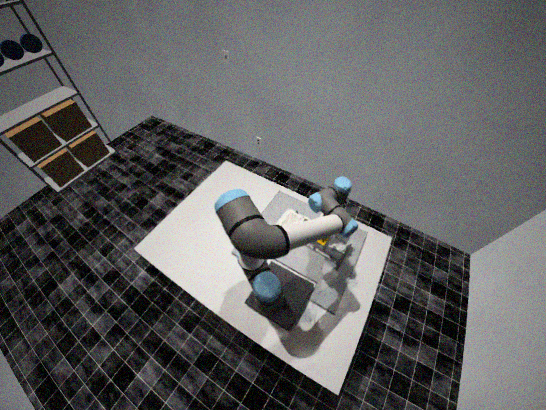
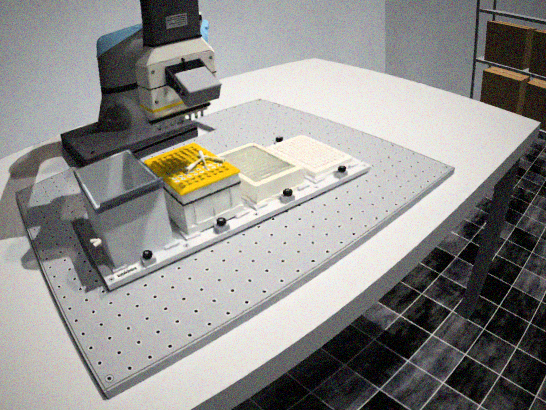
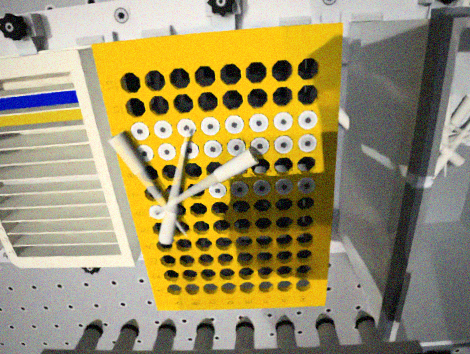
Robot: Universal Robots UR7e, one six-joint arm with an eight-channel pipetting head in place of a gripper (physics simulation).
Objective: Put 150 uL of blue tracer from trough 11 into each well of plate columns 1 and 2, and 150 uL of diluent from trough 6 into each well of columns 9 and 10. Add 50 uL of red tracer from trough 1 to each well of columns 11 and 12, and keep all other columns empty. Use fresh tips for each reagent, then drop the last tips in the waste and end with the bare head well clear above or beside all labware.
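My eight-channel head is bare, with no tips on its nozzles. It hangs behind the yellow tip rack. Two full tip rows show in the rack, plus several tips in a partial row and one in the row beside it. Three loose tips lie crossed on the rack, hiding some holes. The trough reservoir shows a blue strip and a yellow strip; red does not show. The pale well plate stands beyond; its well contents cannot be told.
The grey waste bin stands beside the rack, with used tips inside. A loose tip shows between rack and bin. A small white piece is at the bin's outer side. Black knobs line the carrier strip.
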